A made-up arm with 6 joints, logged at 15 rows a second.
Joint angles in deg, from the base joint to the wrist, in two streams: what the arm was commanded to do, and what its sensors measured. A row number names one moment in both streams.
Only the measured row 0 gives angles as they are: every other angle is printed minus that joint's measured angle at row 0.
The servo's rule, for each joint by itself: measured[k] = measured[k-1] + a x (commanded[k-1-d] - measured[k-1]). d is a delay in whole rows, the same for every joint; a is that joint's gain. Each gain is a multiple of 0.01, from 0.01 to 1. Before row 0 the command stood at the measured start. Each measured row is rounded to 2 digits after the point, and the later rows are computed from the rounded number. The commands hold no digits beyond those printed.
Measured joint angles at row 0:
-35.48, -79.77, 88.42, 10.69, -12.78, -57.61
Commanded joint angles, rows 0 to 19:
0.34, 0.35, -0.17, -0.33, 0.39, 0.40
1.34, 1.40, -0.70, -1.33, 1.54, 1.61
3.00, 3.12, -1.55, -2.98, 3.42, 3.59
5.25, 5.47, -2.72, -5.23, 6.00, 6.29
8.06, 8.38, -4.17, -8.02, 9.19, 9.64
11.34, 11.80, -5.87, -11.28, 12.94, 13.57
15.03, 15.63, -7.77, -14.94, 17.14, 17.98
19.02, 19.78, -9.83, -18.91, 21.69, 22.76
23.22, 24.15, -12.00, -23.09, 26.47, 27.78
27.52, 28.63, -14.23, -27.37, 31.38, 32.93
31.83, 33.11, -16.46, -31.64, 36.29, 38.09
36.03, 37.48, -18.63, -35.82, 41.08, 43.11
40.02, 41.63, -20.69, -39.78, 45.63, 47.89
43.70, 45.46, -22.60, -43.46, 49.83, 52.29
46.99, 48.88, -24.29, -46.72, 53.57, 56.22
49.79, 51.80, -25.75, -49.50, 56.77, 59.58
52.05, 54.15, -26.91, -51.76, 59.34, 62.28
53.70, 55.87, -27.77, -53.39, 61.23, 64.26
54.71, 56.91, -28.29, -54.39, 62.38, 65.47
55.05, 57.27, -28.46, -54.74, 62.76, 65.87
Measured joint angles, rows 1 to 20:
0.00, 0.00, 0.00, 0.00, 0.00, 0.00
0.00, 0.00, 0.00, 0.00, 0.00, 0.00
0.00, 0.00, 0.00, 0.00, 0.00, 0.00
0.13, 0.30, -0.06, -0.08, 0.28, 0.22
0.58, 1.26, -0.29, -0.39, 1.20, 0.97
1.48, 2.88, -0.74, -1.04, 2.82, 2.38
2.87, 5.13, -1.45, -2.09, 5.14, 4.49
4.79, 7.96, -2.43, -3.57, 8.10, 7.27
7.21, 11.30, -3.67, -5.50, 11.63, 10.67
10.10, 15.07, -5.15, -7.86, 15.65, 14.62
13.40, 19.17, -6.83, -10.62, 20.06, 19.02
17.03, 23.50, -8.69, -13.74, 24.74, 23.75
20.91, 27.96, -10.68, -17.15, 29.59, 28.71
24.95, 32.44, -12.76, -20.77, 34.48, 33.78
29.05, 36.82, -14.87, -24.53, 39.30, 38.82
33.11, 41.00, -16.97, -28.34, 43.92, 43.72
37.03, 44.88, -19.00, -32.12, 48.23, 48.35
40.72, 48.36, -20.90, -35.77, 52.13, 52.60
44.08, 51.35, -22.65, -39.20, 55.52, 56.37
47.03, 53.79, -24.18, -42.34, 58.31, 59.56
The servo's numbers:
d 3
a 0.37 0.87 0.36 0.25 0.73 0.54

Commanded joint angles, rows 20 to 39:
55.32, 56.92, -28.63, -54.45, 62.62, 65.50
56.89, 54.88, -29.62, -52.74, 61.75, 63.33
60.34, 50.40, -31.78, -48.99, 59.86, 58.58
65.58, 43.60, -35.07, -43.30, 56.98, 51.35
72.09, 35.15, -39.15, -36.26, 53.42, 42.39
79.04, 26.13, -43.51, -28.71, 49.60, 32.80
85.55, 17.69, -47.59, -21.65, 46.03, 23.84
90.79, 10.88, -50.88, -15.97, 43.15, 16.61
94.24, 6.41, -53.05, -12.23, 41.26, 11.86
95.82, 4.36, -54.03, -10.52, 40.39, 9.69
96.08, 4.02, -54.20, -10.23, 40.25, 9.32
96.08, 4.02, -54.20, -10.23, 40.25, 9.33
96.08, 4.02, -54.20, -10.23, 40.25, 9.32
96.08, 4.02, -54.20, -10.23, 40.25, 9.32
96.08, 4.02, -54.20, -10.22, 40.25, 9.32
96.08, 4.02, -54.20, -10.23, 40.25, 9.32
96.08, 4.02, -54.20, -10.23, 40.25, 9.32
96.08, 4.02, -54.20, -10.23, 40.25, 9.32
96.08, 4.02, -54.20, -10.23, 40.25, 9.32
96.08, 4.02, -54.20, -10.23, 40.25, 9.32
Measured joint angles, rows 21 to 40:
49.50, 55.60, -25.47, -45.10, 60.44, 62.10
51.43, 56.74, -26.49, -47.42, 61.86, 63.92
52.77, 57.20, -27.20, -49.25, 62.52, 64.97
53.71, 56.96, -27.71, -50.55, 62.59, 65.26
54.89, 55.15, -28.40, -51.10, 61.98, 64.22
56.91, 51.02, -29.62, -50.57, 60.43, 61.17
60.12, 44.56, -31.58, -48.75, 57.91, 55.87
64.55, 36.37, -34.31, -45.63, 54.63, 48.59
69.91, 27.46, -37.62, -41.40, 50.96, 40.06
75.70, 18.96, -41.21, -36.46, 47.36, 31.30
81.28, 11.93, -44.69, -31.34, 44.29, 23.37
86.08, 7.13, -47.70, -26.56, 42.08, 17.15
89.68, 4.72, -49.98, -22.55, 40.85, 13.12
92.05, 4.11, -51.50, -19.47, 40.41, 11.07
93.54, 4.03, -52.47, -17.16, 40.29, 10.13
94.48, 4.02, -53.09, -15.43, 40.26, 9.69
95.07, 4.02, -53.49, -14.13, 40.25, 9.49
95.44, 4.02, -53.75, -13.15, 40.25, 9.40
95.68, 4.02, -53.91, -12.42, 40.25, 9.36
95.83, 4.02, -54.01, -11.87, 40.25, 9.34

